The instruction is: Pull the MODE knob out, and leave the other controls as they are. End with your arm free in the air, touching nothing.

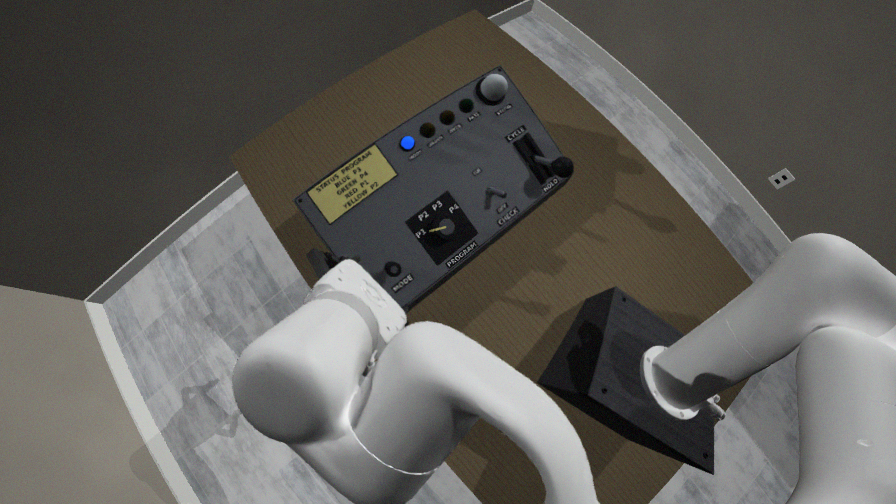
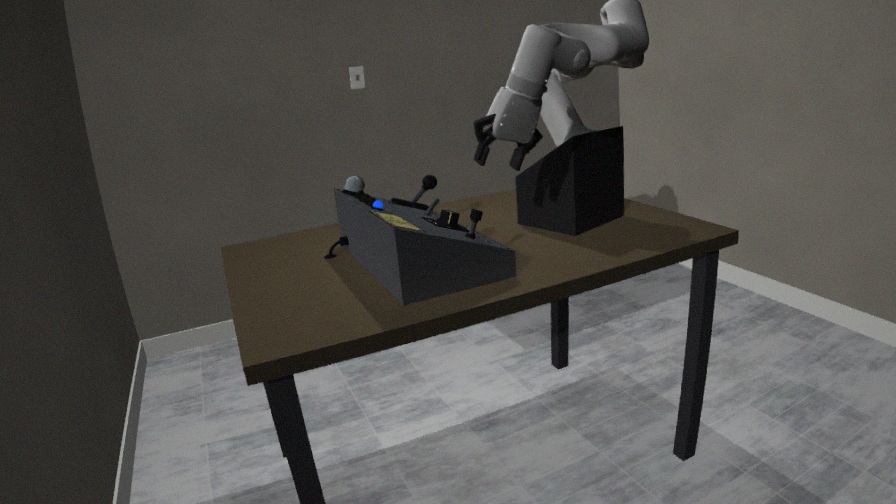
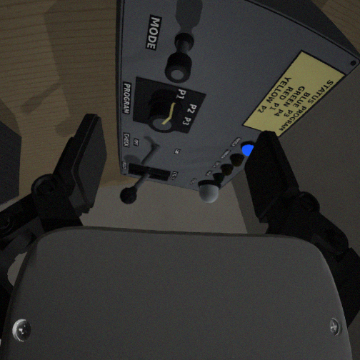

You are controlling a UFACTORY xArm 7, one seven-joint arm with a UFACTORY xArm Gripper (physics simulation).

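The black MODE knob [image 1: 392,268] [image 2: 475,216] [image 3: 178,67] stands out from the sloped grey panel [image 1: 360,241] [image 2: 457,263] [image 3: 225,55], with its shaft showing between knob head and collar. My gripper [image 2: 498,166] [image 3: 179,140] is wide open and empty, in the air above the panel's low side and apart from the knob. The PROGRAM dial [image 1: 446,226] [image 2: 448,218] [image 3: 162,112] points at P1. The CHECK toggle [image 1: 494,196] [image 2: 432,205] [image 3: 151,153] tilts towards OFF. The CYCLE/HOLD lever [image 1: 562,166] [image 2: 429,181] [image 3: 128,195] is at the HOLD end.
A pale dome button [image 1: 493,86] [image 2: 354,183] [image 3: 209,192] and a lit blue lamp [image 1: 407,143] [image 2: 377,204] [image 3: 247,149] are on the panel's high side. The arm's black pedestal [image 1: 645,369] [image 2: 567,188] stands on the brown table [image 1: 501,351] [image 2: 281,307].
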